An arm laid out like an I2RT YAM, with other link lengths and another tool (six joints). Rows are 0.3 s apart.
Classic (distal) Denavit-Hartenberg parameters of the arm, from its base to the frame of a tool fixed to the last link. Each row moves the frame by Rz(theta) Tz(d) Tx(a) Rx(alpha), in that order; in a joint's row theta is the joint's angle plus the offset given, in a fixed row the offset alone. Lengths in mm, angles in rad.
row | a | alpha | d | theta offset
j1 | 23.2 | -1.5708 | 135.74 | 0
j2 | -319.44 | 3.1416 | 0 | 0
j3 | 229.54 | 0 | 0 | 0.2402
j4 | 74 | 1.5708 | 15.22 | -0.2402
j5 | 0 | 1.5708 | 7.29 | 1.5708
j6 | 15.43 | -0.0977 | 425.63 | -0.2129
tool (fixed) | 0 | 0 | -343.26 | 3.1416
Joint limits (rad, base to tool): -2.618..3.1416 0..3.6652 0..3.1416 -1.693..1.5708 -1.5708..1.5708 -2.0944..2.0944
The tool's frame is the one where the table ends.
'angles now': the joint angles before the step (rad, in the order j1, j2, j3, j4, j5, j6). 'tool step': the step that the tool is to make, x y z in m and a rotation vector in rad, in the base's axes. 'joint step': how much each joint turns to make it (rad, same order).
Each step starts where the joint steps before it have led.
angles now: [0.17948 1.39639 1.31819 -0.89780 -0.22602 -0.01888]
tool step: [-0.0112 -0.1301 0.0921 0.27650 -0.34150 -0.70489]
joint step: [-0.36746 -0.09182 0.12978 0.20602 0.06018 0.44131]
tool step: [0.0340 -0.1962 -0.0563 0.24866 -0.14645 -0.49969]
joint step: [-0.46524 0.32907 -0.00026 0.42090 -0.10438 0.27322]
